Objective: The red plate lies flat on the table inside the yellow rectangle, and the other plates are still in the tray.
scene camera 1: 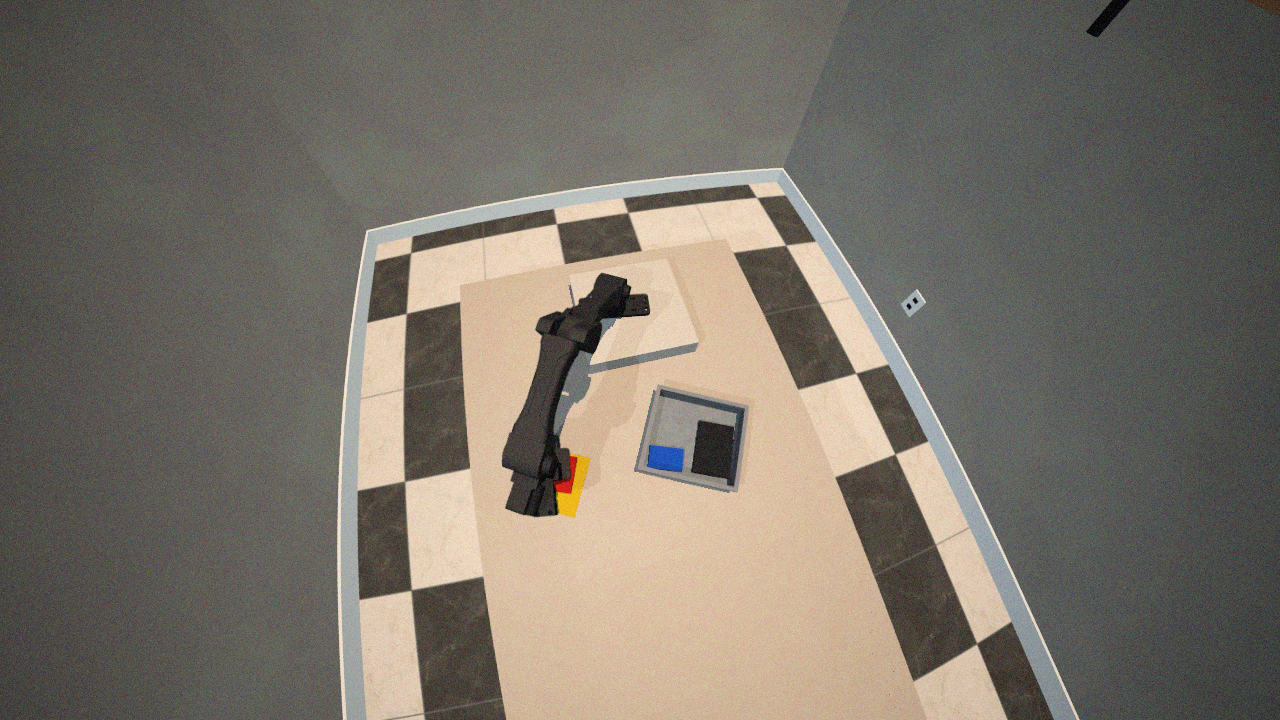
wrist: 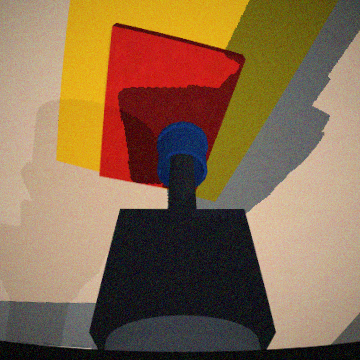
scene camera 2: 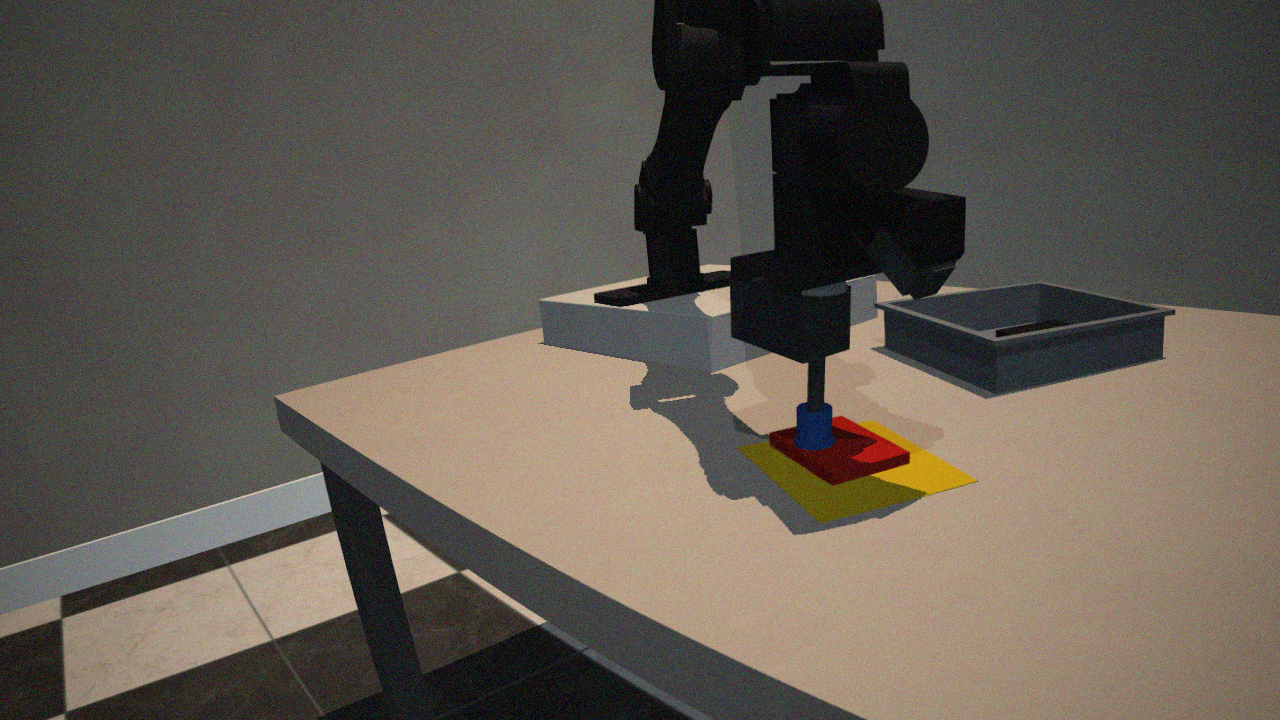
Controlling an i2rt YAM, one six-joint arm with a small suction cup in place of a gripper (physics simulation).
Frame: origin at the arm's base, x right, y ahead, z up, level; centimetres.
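Seen in the pictures: hand, tool point: (wrist: 181, 136) (scene camera 2: 813, 455); arm's base, link origin: (scene camera 1: 614, 307) (scene camera 2: 676, 291).
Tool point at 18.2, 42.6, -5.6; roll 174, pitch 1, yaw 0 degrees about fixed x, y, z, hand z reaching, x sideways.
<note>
Pixels of each thing's middle, then the offset from my tool point to it, as dx, dy, dz. "*": a spot on its surface instead.
- red plate, body centre: (wrist: 161, 120) (scene camera 2: 837, 448) (scene camera 1: 561, 473) -1.1, +1.4, +0.5
- yellow rectangle, surface spot: (wrist: 83, 71) (scene camera 1: 578, 483) * -5.2, +4.1, +0.0
- blue plate, body centre: (scene camera 1: 665, 458) -27.4, +0.3, +0.7
- black plate, body centre: (scene camera 1: 713, 449) -39.9, -0.6, +0.7
- grey tray, body centre: (scene camera 2: 1022, 329) (scene camera 1: 694, 438) -35.1, -3.5, +2.4
The red plate (scene camera 1: 563, 475) (scene camera 2: 860, 456) (wrist: 161, 61) is a flat square over the yellow rectangle (scene camera 1: 577, 490) (scene camera 2: 932, 470) (wrist: 83, 71) near the table's left edge. My blue suction cup (scene camera 2: 813, 427) (wrist: 182, 143) presses on the plate's near half and holds it. The plate is level and very low; I cannot tell whether it touches the table. In the wrist view its near edge reaches slightly past the rectangle's near edge. A blue plate (scene camera 1: 665, 457) and a black plate (scene camera 1: 713, 449) lie in the grey tray (scene camera 1: 702, 399) (scene camera 2: 1020, 349).
The arm's white base block (scene camera 1: 662, 333) (scene camera 2: 626, 336) stands at the back of the table. The tray stands to the right of the rectangle, a short way off. The table's left edge runs close beside the rectangle.
</note>
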